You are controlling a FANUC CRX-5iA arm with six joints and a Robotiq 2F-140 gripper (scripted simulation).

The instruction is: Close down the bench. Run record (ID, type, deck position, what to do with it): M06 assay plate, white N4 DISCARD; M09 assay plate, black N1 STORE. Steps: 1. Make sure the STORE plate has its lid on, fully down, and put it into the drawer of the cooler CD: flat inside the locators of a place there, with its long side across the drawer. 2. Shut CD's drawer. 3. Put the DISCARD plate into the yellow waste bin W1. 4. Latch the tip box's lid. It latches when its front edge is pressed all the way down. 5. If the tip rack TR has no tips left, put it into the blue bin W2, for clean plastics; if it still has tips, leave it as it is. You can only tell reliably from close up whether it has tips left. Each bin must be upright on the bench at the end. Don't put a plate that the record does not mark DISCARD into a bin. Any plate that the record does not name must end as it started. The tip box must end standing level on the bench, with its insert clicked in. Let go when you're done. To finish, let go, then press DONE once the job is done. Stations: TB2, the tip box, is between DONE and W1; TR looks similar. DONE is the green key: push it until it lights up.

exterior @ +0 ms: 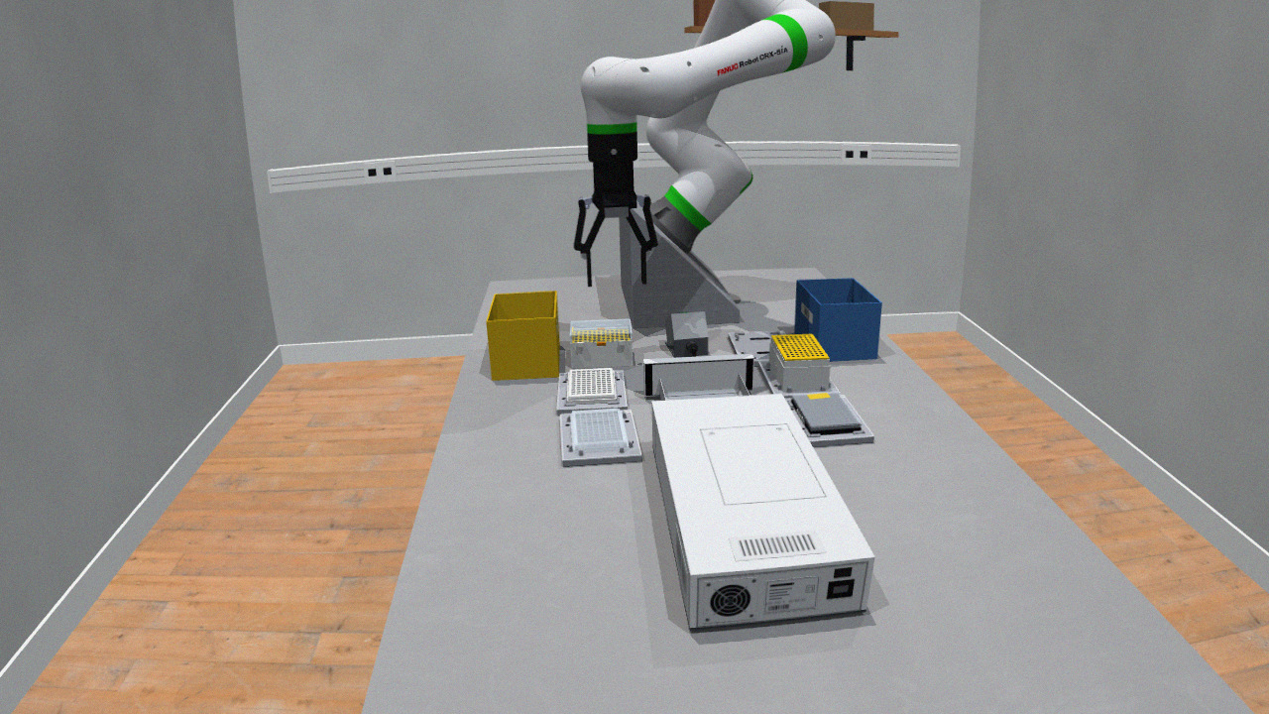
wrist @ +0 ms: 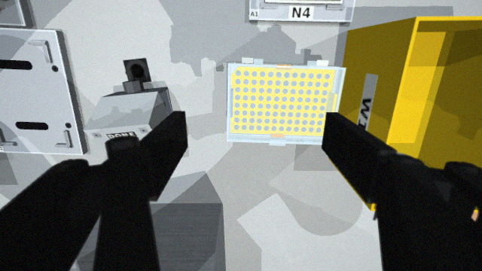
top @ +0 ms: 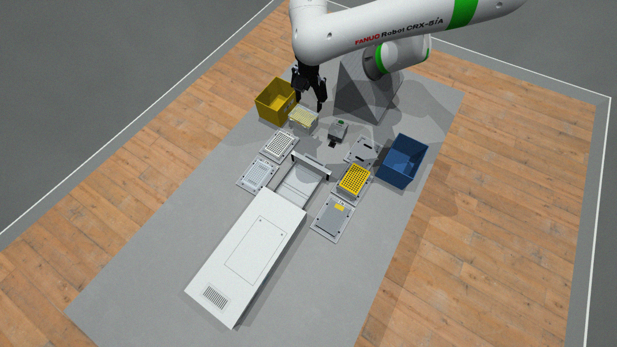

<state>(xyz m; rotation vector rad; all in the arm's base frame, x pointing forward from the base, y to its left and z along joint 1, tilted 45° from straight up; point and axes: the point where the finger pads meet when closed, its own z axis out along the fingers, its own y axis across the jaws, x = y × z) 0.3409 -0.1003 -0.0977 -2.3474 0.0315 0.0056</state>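
Now: hand 34 cm short of the nest N1, 32 cm to the right of it and 18 cm above it. Also, from my hand: tip box lid: 12 cm below, 3 cm to the right; yellow bin W1: 18 cm to the right, 14 cm below, 2 cm behind; green DONE key: 14 cm to the left, 11 cm below, 6 cm behind.
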